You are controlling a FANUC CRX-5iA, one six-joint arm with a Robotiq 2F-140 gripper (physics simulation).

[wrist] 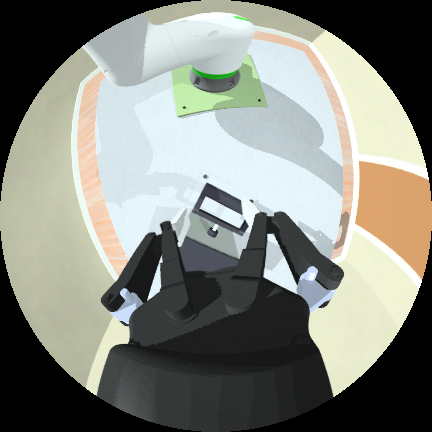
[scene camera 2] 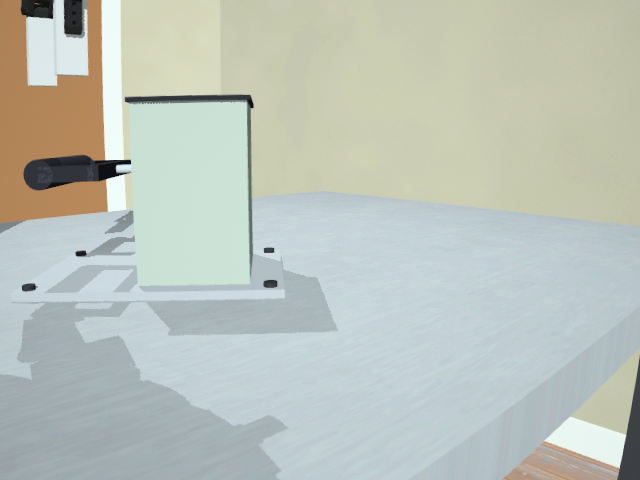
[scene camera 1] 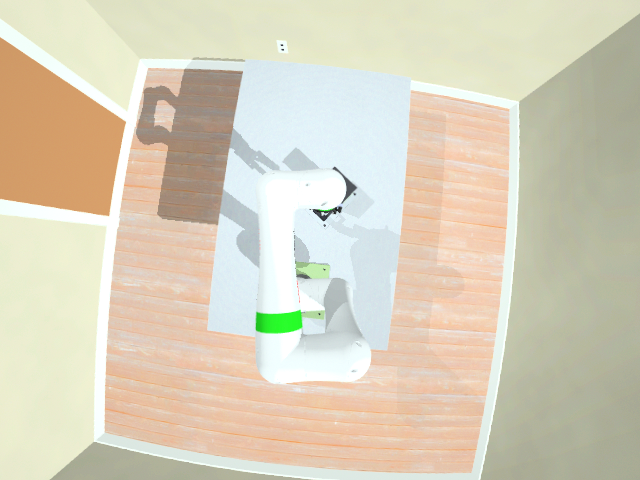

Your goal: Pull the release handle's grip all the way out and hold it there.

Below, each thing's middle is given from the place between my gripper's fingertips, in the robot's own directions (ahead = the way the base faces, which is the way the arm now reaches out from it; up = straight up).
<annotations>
I see the base plate [wrist: 205,177] 9 cm ahead of my hand, 1 cm to the right of it and 19 cm below it.
</annotations>
